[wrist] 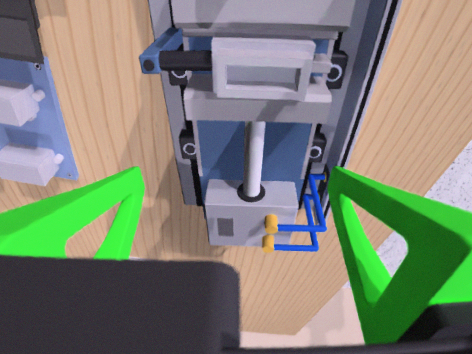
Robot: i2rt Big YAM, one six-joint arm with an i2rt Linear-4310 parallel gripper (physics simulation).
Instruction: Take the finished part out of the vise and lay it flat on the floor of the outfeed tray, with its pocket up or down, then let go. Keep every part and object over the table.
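Places are measured from the arm's base along level axes (x ahead, y left, z up), in millimetres.
Where they show: gripper, fingertip midpoint: (236, 177).
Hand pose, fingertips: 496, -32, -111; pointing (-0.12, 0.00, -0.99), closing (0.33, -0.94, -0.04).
Note:
After its pixels a point has its place, as x, y, z.
The finished part (264, 46) {542, -30, -175}, a light grey block with a rectangular pocket facing the camera, sits in the vise at the upper middle of the wrist view. The vise's front jaw (257, 109) {501, -43, -180} lies just below it and the back jaw (260, 14) above it. A black rod with a blue end reaches the part's left side. My gripper (236, 177) {496, -32, -111} is open and empty. Its green fingertips stand wide apart, lower in the view than the part, on either side of the vise's screw end. I cannot identify the outfeed tray in this view.
The grey cylinder block (250, 215) {393, -80, -180} with a white rod (254, 157) {454, -60, -190} is at the vise's near end. Blue pipes (300, 228) {408, -125, -167} with orange fittings stick out at its right. A blue plate (55, 135) {342, 158, -268} with white blocks and a dark object (17, 30) {467, 174, -254} are at the left.

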